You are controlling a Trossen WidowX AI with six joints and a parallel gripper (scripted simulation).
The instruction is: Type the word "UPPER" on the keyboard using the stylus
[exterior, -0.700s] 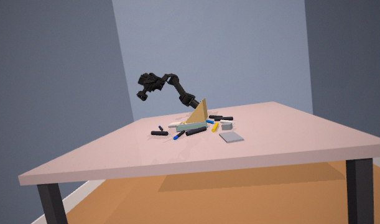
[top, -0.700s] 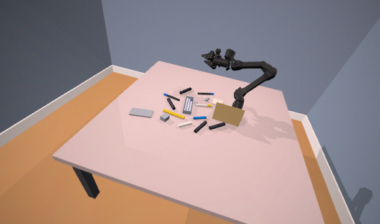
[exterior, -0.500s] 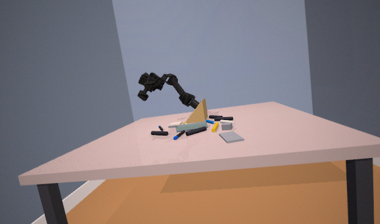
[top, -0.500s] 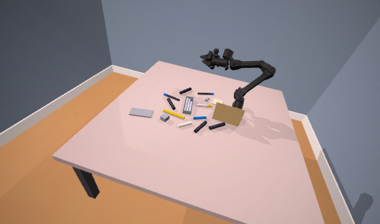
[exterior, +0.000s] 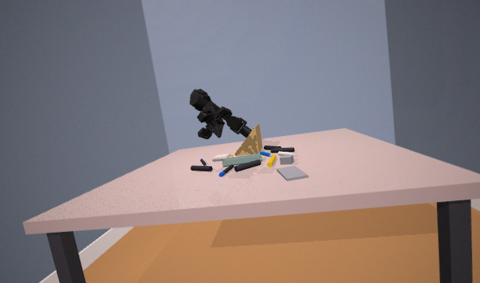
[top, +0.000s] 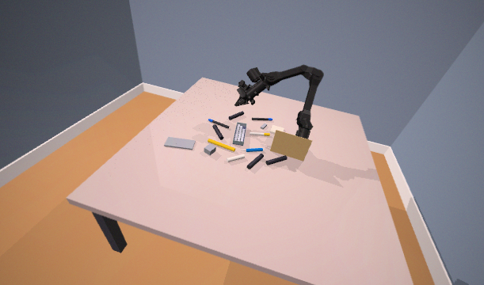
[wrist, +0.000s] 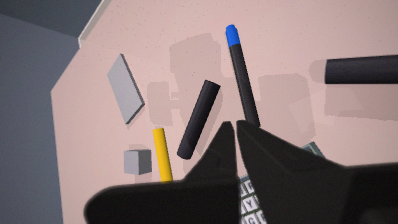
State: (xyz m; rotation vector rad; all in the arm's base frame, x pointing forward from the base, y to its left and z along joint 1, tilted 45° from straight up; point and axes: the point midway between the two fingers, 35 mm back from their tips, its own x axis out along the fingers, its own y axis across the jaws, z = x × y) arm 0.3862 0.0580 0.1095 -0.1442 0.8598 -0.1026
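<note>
The stylus is 18 cm behind my gripper tip, 16 cm to the left of it and 13 cm below it. Round my gripper tip: yellow pen 4 cm behind, 21 cm to the left, 13 cm below; then white cylinder 15 cm behind, 26 cm to the left, 13 cm below; then grey cube 1 cm behind, 28 cm to the left, 13 cm below.
</note>
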